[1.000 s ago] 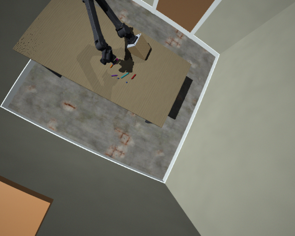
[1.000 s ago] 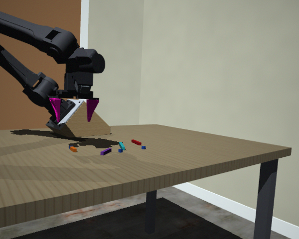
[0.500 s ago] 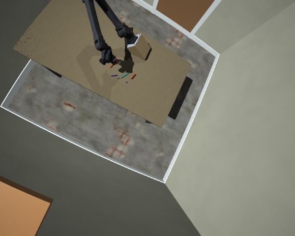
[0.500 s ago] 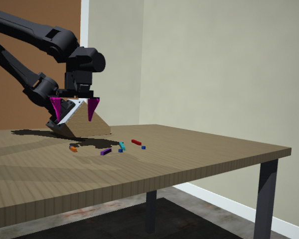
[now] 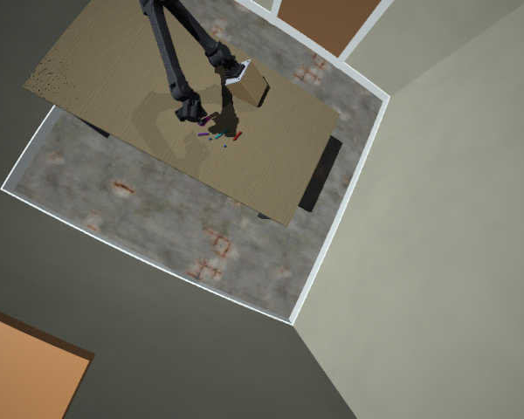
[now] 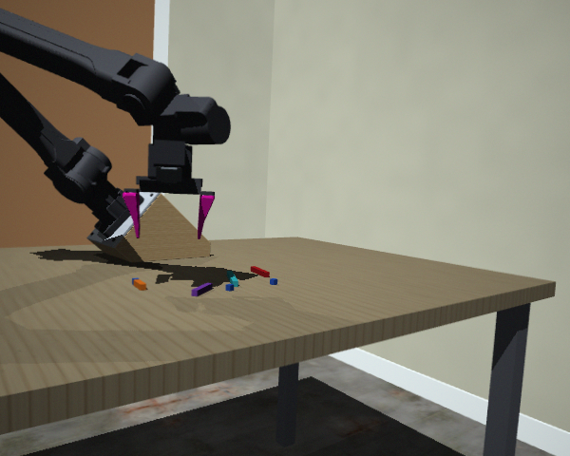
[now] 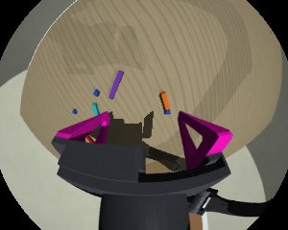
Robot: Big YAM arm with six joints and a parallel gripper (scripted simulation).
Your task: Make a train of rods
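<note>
Right now my hand is 9 cm above the purple rod, 5 cm to the right of it and 4 cm short of it. The rest, counted from my hand: turquoise rod (14 cm to the left, 9 cm below, 2 cm behind); red rod (22 cm to the left, 9 cm below, 6 cm behind); orange rod (9 cm below, 4 cm behind, 3 cm to the right).
</note>
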